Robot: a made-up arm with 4 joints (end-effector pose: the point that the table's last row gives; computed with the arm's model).
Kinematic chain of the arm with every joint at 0, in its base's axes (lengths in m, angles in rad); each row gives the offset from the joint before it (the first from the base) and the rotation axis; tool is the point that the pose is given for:
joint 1: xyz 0 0 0.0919 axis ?
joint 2: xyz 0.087 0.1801 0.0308 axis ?
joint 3: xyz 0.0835 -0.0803 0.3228 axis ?
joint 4: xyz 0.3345 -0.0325 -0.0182 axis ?
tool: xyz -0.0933 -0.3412 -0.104
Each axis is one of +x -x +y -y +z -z.
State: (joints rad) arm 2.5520 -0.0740 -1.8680 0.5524
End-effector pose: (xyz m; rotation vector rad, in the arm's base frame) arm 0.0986 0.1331 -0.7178 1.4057 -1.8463 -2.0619
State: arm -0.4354 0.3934 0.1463 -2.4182
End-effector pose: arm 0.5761 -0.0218 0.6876 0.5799 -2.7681 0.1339
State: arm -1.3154 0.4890 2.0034 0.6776
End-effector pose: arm 0.0406 0.4117 0.3718 0.7883 0.0700 1.7842
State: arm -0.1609 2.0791 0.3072 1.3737
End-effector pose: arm 0.2864 0.6604 0.4332 -1.3969 1.0267 1.7395
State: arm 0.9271 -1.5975 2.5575 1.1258
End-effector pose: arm 0.2833 -0.1096 -0.0694 1.5318 -0.4102 -0.3107
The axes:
joint 1: +y
joint 2: +z
joint 3: +x
joint 4: +y

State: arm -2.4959 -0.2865 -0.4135 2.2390
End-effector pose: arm -0.6559 -0.2905 -0.1816 0.4918 -0.1923 -0.0853
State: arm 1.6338 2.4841 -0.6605 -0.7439
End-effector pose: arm 0.4545 0.8105 0.0198 1.9958 -0.3670 1.0860
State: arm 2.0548 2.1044 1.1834 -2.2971
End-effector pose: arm 0.0102 0.7640 0.1103 1.0688 1.0580 -1.5643
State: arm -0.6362 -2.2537 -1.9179 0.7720
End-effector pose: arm -0.4829 -0.0492 0.6234 0.1899 2.1130 -1.7451
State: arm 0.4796 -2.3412 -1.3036 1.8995
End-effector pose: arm 0.1530 -0.0158 0.8480 -0.7527 -1.2512 1.7916
